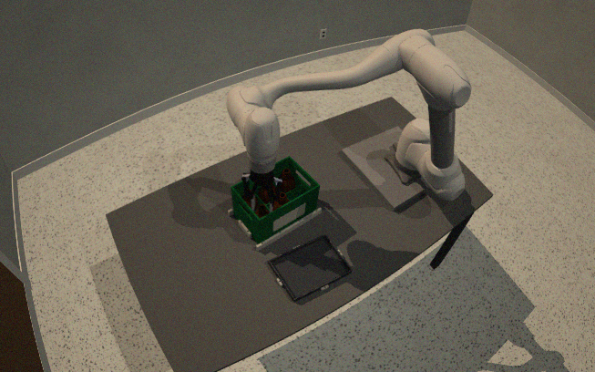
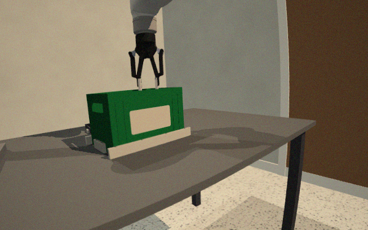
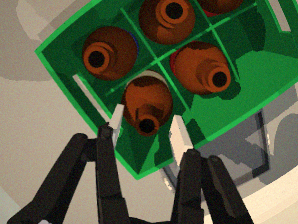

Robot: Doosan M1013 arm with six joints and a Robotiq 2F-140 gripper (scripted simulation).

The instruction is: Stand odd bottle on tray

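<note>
The bottle is 90 mm below my hand. From my hand the other things lie so: crate: 100 mm below, 80 mm behind, 60 mm to the right; black tray: 220 mm to the left, 170 mm below, 100 mm behind.
</note>
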